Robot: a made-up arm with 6 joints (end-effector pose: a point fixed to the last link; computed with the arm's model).
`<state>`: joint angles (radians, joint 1 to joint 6).
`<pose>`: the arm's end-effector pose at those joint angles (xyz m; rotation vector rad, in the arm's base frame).
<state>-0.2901 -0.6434 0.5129 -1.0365 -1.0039 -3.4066</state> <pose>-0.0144 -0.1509 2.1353 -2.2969 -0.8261 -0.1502</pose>
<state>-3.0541 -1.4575 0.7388 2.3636 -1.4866 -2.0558</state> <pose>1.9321 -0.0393 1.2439 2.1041 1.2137 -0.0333</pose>
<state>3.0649 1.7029 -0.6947 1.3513 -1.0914 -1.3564</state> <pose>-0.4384 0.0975 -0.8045 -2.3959 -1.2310 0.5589</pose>
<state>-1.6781 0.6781 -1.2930 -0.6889 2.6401 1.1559</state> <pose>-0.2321 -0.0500 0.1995 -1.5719 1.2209 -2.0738</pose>
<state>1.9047 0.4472 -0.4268 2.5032 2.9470 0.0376</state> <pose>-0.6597 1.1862 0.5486 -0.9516 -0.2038 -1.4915</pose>
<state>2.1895 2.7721 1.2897 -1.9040 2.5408 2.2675</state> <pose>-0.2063 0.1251 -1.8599 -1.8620 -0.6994 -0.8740</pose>
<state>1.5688 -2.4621 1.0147 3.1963 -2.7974 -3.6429</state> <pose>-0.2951 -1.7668 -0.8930 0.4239 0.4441 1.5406</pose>
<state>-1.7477 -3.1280 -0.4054 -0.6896 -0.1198 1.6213</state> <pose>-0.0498 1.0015 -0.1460 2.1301 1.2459 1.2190</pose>
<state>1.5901 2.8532 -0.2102 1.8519 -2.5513 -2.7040</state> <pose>-0.0656 -0.8000 -1.1011 -1.6043 -0.8224 0.8214</pose>
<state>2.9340 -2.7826 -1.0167 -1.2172 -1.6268 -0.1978</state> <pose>0.3505 0.0295 0.4595 -0.0042 -0.0230 -2.1359</pose>
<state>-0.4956 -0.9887 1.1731 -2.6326 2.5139 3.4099</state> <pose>-1.1377 0.9049 1.9447 0.1893 0.3625 -0.8062</pose>
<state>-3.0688 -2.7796 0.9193 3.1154 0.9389 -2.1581</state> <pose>1.3662 -0.1930 -1.3142 2.1595 -0.1624 0.4438</pose>
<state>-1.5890 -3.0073 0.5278 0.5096 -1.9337 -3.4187</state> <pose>-0.2341 1.1459 -1.3353 1.1909 -1.2240 1.9399</pose>
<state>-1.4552 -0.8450 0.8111 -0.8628 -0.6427 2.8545</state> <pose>-0.2689 0.6698 2.1979 2.6365 -0.5428 1.4476</pose>
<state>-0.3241 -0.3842 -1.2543 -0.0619 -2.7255 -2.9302</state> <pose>0.1986 -0.3742 0.4560 0.5550 -0.4520 2.6491</pose>
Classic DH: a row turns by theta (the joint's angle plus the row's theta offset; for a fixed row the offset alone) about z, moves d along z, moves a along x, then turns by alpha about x. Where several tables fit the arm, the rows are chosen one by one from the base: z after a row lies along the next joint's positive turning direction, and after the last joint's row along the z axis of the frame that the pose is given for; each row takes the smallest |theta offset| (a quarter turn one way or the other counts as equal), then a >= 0, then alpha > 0; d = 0 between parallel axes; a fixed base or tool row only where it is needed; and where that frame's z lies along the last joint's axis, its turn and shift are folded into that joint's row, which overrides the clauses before.
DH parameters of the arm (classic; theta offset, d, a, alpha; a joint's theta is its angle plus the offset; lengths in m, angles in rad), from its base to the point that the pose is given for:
joint 1: 0 0.319 0 -1.5708
joint 2: -1.5708 0 1.097 3.1416
joint 3: 0 0 0 -1.5708
joint 4: 0 -1.136 0 1.5708
joint 5: 0 0.292 0 -1.5708
joint 6: 1.5708 0 0 1.5708
tool (fixed): -1.5708 0 0 0

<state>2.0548 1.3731 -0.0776 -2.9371 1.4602 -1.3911</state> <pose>-0.7895 0.8874 -0.6005 1.4112 -0.4458 -0.8804</pose>
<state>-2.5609 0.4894 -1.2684 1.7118 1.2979 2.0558</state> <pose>-0.4696 -0.3572 0.1173 -1.6491 0.8800 -0.3296</pose>
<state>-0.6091 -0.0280 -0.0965 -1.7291 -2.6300 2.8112</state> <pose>0.9145 -0.5818 1.0501 -0.7033 -1.3726 1.5791</pose>
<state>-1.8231 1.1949 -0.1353 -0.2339 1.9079 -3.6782</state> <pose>-0.5809 -1.1157 -0.3977 1.5879 -2.2307 1.1343</pose>
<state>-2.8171 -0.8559 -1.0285 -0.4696 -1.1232 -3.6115</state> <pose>-0.3370 0.1614 0.7129 -0.1849 1.5954 -0.6373</pose>
